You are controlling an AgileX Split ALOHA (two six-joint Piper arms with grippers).
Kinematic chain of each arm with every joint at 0, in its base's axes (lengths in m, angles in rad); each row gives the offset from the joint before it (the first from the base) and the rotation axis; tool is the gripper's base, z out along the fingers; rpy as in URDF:
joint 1: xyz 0 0 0.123 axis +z
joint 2: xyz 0 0 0 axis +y
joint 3: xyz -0.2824 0 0.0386 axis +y
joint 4: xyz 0.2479 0 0.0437 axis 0.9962 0 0.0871
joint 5: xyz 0 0 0 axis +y
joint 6: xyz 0.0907 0 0.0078 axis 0.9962 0 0.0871
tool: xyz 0 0 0 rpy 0 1.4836 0
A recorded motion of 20 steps. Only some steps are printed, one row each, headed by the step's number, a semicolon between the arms.
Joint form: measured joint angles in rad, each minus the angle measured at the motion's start. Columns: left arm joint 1, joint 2, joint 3, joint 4, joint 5, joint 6; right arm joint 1, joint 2, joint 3, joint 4, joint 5, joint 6.
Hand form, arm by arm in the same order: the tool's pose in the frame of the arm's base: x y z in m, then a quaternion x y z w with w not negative. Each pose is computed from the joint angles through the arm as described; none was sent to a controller.
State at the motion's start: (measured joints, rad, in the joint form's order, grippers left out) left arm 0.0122 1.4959 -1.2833 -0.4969 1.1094 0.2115; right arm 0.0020 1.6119 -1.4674 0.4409 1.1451 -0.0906
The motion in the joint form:
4: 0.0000 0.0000 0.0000 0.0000 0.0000 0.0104; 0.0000 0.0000 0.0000 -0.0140 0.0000 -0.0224
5: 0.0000 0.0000 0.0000 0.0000 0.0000 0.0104; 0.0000 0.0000 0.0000 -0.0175 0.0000 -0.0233
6: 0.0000 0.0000 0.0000 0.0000 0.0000 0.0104; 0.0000 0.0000 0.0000 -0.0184 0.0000 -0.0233
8: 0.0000 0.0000 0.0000 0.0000 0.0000 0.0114; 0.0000 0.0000 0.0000 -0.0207 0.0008 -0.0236
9: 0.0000 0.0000 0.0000 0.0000 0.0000 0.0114; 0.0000 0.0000 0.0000 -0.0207 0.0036 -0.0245
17: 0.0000 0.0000 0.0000 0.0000 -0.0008 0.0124; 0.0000 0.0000 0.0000 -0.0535 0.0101 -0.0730
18: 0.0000 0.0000 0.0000 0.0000 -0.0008 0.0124; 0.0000 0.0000 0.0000 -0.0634 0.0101 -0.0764
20: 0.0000 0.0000 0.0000 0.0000 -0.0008 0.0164; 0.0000 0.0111 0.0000 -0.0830 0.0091 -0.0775
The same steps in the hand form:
4: 0.3005 -0.0352 0.3217 0.02929 0.95784 -0.21485 0.18845; 0.3348 0.0350 0.3336 -0.00464 0.96210 0.19544 0.19013
5: 0.3005 -0.0352 0.3217 0.02929 0.95784 -0.21485 0.18845; 0.3348 0.0348 0.3335 -0.00550 0.96243 0.19369 0.19020
6: 0.3005 -0.0352 0.3217 0.02929 0.95784 -0.21485 0.18845; 0.3348 0.0347 0.3334 -0.00561 0.96252 0.19326 0.19019
8: 0.3005 -0.0352 0.3217 0.02977 0.95783 -0.21476 0.18856; 0.3347 0.0345 0.3333 -0.00612 0.96281 0.19218 0.18982
9: 0.3005 -0.0352 0.3217 0.02977 0.95783 -0.21476 0.18856; 0.3345 0.0346 0.3332 -0.00685 0.96304 0.19224 0.18857
17: 0.3005 -0.0352 0.3217 0.03015 0.95776 -0.21459 0.18905; 0.3339 0.0322 0.3320 -0.03493 0.96602 0.17241 0.18939
18: 0.3005 -0.0352 0.3217 0.03015 0.95776 -0.21459 0.18905; 0.3339 0.0314 0.3317 -0.03778 0.96678 0.16737 0.18946
20: 0.3005 -0.0352 0.3217 0.03207 0.95770 -0.21421 0.18947; 0.3362 0.0299 0.3274 -0.03974 0.96928 0.15805 0.18420

